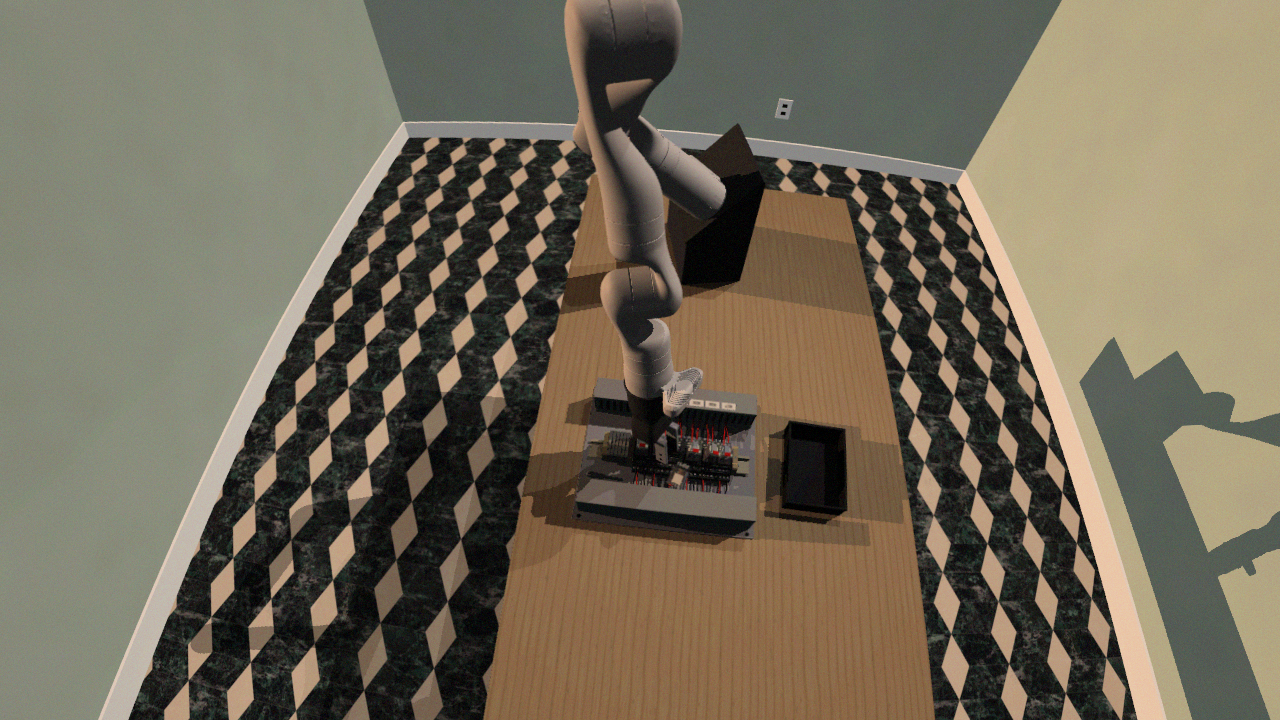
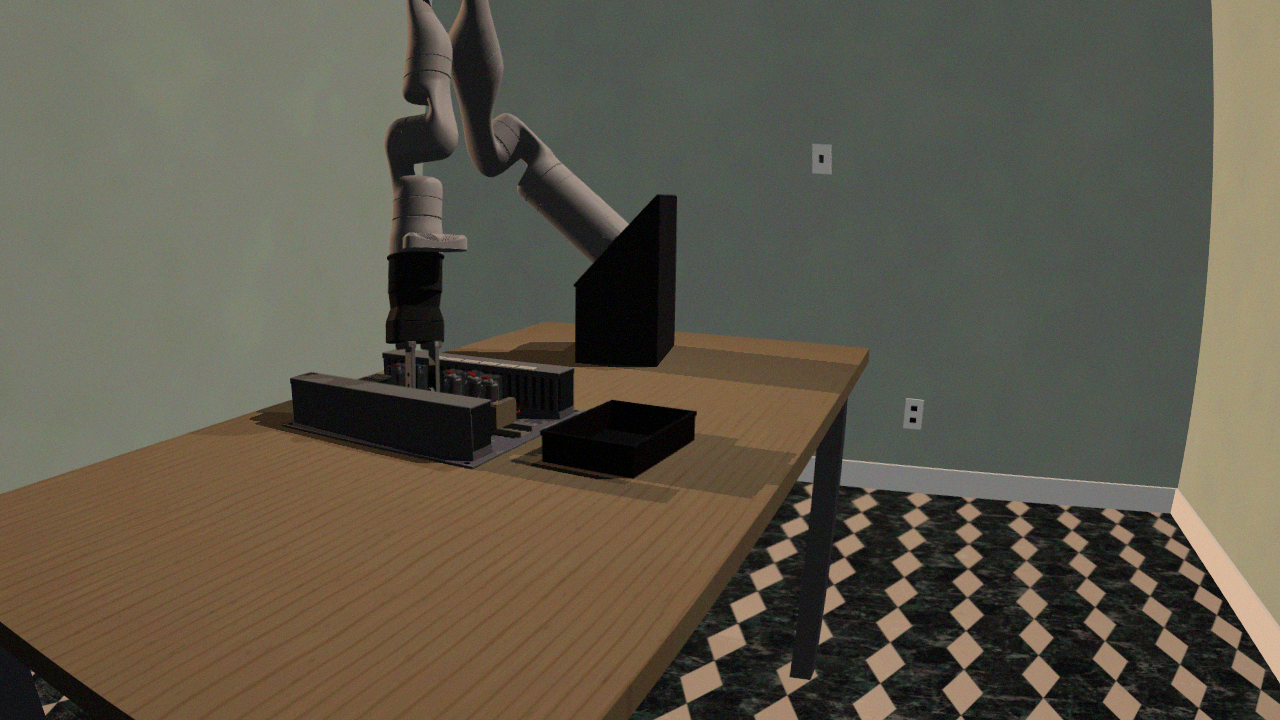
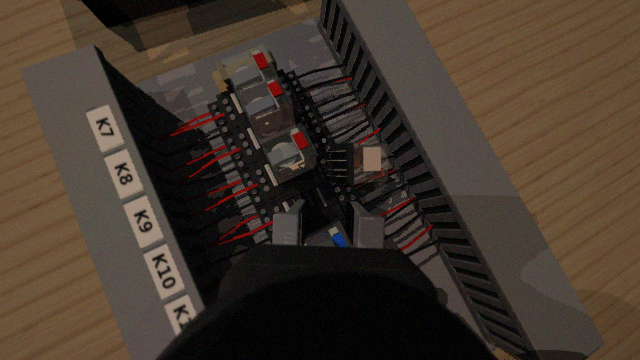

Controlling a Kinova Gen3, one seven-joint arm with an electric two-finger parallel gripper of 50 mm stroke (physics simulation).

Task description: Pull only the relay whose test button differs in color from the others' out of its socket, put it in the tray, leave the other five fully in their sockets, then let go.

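Where they show: gripper, fingertip midpoint: (image 1: 667,453) (image 3: 327,216); arm's base, origin of the base link: (image 1: 709,200) (image 2: 613,246).
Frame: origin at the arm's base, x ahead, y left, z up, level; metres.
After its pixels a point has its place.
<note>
My gripper (image 1: 660,452) {x 0.500, y -0.054, z -0.158 m} (image 2: 424,376) {x 0.500, y -0.054, z -0.158 m} (image 3: 327,216) {x 0.500, y -0.054, z -0.158 m} points down into the relay row and is shut on the relay with the blue test button (image 3: 339,237) {x 0.496, y -0.066, z -0.123 m}. The fingers stand on either side of its clear housing; its base is hidden, so I cannot tell how deep it sits. Three relays with red buttons (image 3: 250,72) {x 0.497, y 0.045, z -0.127 m} (image 3: 265,107) {x 0.494, y 0.019, z -0.124 m} (image 3: 290,156) {x 0.494, y -0.013, z -0.126 m} stand in the row beside it. A dark socket without a relay (image 3: 320,192) {x 0.505, y -0.037, z -0.164 m} shows between them and the held one. Another red button (image 1: 641,445) {x 0.501, y -0.101, z -0.126 m} shows left of the fingers. The black tray (image 1: 814,512) {x 0.581, y 0.220, z -0.188 m} (image 2: 586,450) {x 0.580, y 0.216, z -0.174 m} stands right of the panel.
A loose clear relay (image 1: 679,477) {x 0.545, y -0.031, z -0.151 m} (image 3: 371,162) {x 0.544, y -0.036, z -0.153 m} lies on its side over the wires, pins toward the row. Slotted grey wire ducts (image 1: 662,505) {x 0.603, y -0.059, z -0.132 m} (image 2: 384,413) {x 0.614, y -0.030, z -0.156 m} (image 3: 435,125) {x 0.587, y -0.036, z -0.132 m} flank the row; the other bears labels K7 to K10 (image 3: 105,128) {x 0.408, y 0.052, z -0.132 m}. A dark slanted stand (image 1: 725,232) {x 0.052, y 0.039, z -0.037 m} (image 2: 622,313) {x 0.052, y 0.039, z -0.108 m} is behind.
</note>
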